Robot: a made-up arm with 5 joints.
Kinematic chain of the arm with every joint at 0, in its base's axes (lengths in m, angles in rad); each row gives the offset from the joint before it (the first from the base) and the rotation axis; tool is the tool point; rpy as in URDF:
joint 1: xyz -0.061 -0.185 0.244 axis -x
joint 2: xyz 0.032 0 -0.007 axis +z
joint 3: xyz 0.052 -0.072 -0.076 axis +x
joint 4: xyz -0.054 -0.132 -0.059 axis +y
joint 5: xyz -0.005 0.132 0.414 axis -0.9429 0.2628 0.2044
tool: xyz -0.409 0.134 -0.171 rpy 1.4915 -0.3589 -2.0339
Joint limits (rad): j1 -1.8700..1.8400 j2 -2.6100..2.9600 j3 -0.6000..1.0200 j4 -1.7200..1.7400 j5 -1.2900..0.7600
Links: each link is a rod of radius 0.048 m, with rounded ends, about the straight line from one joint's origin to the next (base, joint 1, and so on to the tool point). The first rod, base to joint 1, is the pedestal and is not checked.
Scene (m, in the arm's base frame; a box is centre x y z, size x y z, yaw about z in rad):
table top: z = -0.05
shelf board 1: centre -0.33 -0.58 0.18 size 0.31 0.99 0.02 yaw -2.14
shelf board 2: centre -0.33 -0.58 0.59 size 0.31 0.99 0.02 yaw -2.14
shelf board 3: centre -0.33 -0.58 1 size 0.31 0.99 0.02 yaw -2.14
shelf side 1: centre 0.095 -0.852 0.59 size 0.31 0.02 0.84 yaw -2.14
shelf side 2: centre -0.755 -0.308 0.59 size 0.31 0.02 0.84 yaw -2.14
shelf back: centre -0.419 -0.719 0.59 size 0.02 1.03 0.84 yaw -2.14
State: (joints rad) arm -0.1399 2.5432 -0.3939 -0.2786 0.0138
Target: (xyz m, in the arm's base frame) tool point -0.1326 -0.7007 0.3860
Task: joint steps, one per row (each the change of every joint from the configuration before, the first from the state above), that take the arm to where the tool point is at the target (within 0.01 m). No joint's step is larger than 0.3 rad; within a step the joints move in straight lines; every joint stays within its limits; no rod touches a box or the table.
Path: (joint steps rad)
1: 0.1452 -0.1710 0.0290 0.0813 -0.2094
2: 0.1452 -0.1710 0.0290 0.0813 -0.2094
3: 0.1451 -0.1710 0.0289 0.0813 -0.2093
4: 0.0698 -0.0648 -0.0288 -0.2152 -0.1717
5: 0.0698 -0.0649 -0.0288 -0.2152 -0.1717

